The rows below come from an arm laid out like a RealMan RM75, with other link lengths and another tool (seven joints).
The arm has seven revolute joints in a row. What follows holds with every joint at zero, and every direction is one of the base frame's.
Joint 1 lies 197.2 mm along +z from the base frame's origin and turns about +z.
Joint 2 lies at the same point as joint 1 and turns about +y.
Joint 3 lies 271.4 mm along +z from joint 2 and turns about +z.
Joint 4 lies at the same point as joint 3 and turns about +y.
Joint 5 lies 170.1 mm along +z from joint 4 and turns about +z.
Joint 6 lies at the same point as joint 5 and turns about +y.
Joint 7 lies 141.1 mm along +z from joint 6 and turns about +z.
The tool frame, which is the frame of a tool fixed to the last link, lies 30.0 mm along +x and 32.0 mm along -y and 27.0 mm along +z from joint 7; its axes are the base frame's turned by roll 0.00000, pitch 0.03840 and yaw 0.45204 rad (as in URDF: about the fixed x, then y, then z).
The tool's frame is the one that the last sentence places.
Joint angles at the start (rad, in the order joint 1, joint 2, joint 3, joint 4, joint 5, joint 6, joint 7):
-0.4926 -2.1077 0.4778 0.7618 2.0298 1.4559 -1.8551
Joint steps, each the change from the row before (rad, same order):
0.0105 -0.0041 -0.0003 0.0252 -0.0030 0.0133 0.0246
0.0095 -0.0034 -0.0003 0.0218 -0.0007 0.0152 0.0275
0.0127 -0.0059 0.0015 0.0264 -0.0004 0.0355 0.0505
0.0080 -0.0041 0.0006 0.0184 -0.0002 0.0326 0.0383
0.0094 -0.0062 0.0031 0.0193 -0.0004 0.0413 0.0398
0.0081 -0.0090 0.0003 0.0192 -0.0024 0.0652 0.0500
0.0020 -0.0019 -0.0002 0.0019 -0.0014 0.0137 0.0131
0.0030 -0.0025 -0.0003 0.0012 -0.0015 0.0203 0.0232
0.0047 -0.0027 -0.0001 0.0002 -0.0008 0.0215 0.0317
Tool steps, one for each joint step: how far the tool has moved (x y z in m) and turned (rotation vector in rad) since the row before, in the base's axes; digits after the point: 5 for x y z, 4 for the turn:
0.00121 -0.00235 0.00362 0.0153 0.0202 -0.0262
0.00147 -0.00266 0.00277 0.0115 0.0213 -0.0288
0.00478 -0.00548 0.00126 0.0059 0.0284 -0.0580
0.00470 -0.00453 0.00042 0.0006 0.0179 -0.0484
0.00606 -0.00617 -0.00118 -0.0062 0.0140 -0.0555
0.01015 -0.00887 -0.00265 -0.0149 0.0036 -0.0787
0.00206 -0.00211 -0.00069 -0.0023 -0.0004 -0.0175
0.00298 -0.00331 -0.00114 -0.0028 0.0007 -0.0281
0.00283 -0.00413 -0.00135 -0.0008 0.0036 -0.0333

